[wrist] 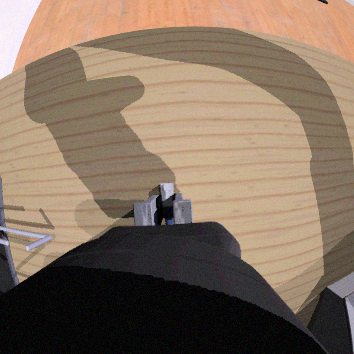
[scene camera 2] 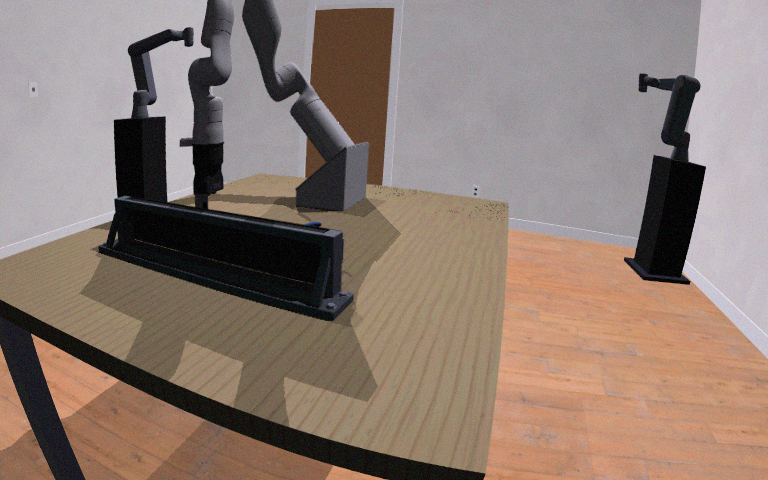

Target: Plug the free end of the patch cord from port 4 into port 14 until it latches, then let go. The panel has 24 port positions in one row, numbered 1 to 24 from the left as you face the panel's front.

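Places are measured from the arm's base along level axes (x ahead, y left, z up), in metres.
Pixels of known places: gripper, between the fingertips: (wrist: pixel 167 204); arm's base, origin of its link: (scene camera 2: pixel 342 156).
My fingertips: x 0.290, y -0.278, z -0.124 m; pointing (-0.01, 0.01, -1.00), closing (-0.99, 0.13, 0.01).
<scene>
For each thing: its top centre in the pictures, then the offset to it from my fingertips. "spot": a spot on its surface instead. Level surfaces: height alone.
- cord's plug, centre of its top: (wrist: pixel 166 194) dx -0.001, dy -0.011, dz +0.008 m
- blue cord, a spot on its surface: (wrist: pixel 169 221) spot: dx +0.002, dy +0.015, dz +0.003 m
- panel, centre of its top: (scene camera 2: pixel 207 212) dx +0.278, dy +0.191, dz +0.096 m
- short blue piece, a spot on its surface: (scene camera 2: pixel 313 224) spot: dx +0.202, dy +0.356, dz +0.070 m
- wooden table, height of its surface: dz -0.003 m
My gripper (scene camera 2: pixel 201 201) (wrist: pixel 167 204) points down behind the panel and is shut on the cord's plug (wrist: pixel 166 189). The plug's pale, clear-looking tip sticks out past the fingers in the wrist view, with a bit of blue cord (wrist: pixel 169 221) just below it. The panel (scene camera 2: pixel 226 215) stands on the table with its long dark side toward scene camera 2. The port faces, port 4 and port 14 cannot be made out. A short blue piece (scene camera 2: pixel 313 224), perhaps cord, shows behind the panel's right end.
The wooden table (scene camera 2: pixel 430 316) (wrist: pixel 225 130) carries the arm's grey wedge base (scene camera 2: pixel 353 178) behind the panel. Pale metal bars (wrist: pixel 27 234) stick out at the wrist view's left edge. Two dark pedestals with small arms (scene camera 2: pixel 141 158) (scene camera 2: pixel 671 220) stand beyond the table.
</scene>
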